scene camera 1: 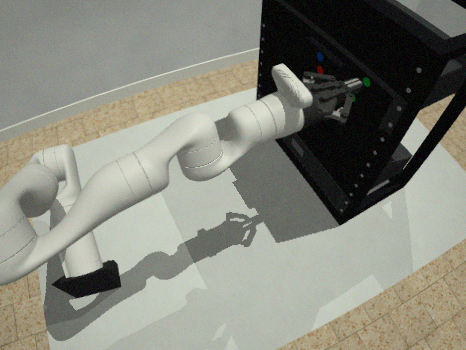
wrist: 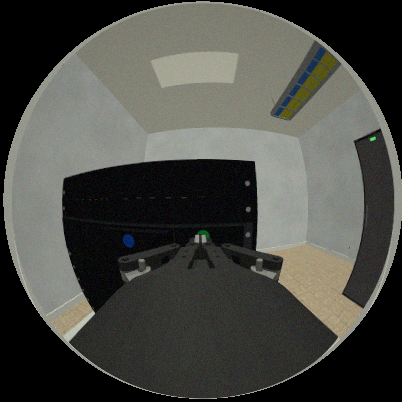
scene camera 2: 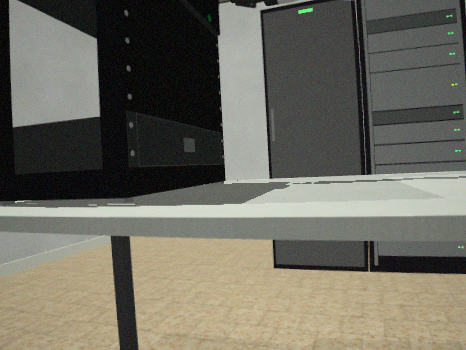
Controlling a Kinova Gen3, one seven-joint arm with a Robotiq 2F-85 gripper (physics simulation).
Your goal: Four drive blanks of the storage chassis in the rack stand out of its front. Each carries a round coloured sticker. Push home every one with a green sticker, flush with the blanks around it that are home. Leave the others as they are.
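The black rack (scene camera 1: pixel 430 65) (scene camera 2: pixel 112 90) (wrist: pixel 160 182) holds the dark storage chassis; its blanks' edges barely show. A green sticker (scene camera 1: pixel 366 82) (wrist: pixel 202 233) is right at my fingertips. A second green sticker (scene camera 1: pixel 353 99) shows lower, partly behind the gripper. A green sticker (scene camera 2: pixel 209 18) also shows in scene camera 2; I cannot tell which. A blue sticker (scene camera 1: pixel 320 56) (wrist: pixel 128 241) is farther left, with a red sticker (scene camera 1: pixel 320 69) below it. My gripper (scene camera 1: pixel 358 82) (wrist: pixel 199 240) is shut and empty, its tips before the upper green sticker; contact is unclear. How far each blank stands out is too dark to tell.
The rack stands on a pale table (scene camera 1: pixel 240 295) (scene camera 2: pixel 300 227). A lower dark panel (scene camera 2: pixel 165 142) with a grey square sits near the rack's bottom. The arm reaches over the table from the left. Tall grey cabinets (scene camera 2: pixel 315 95) stand beyond, and one cabinet (wrist: pixel 375 210) shows at the wrist view's right.
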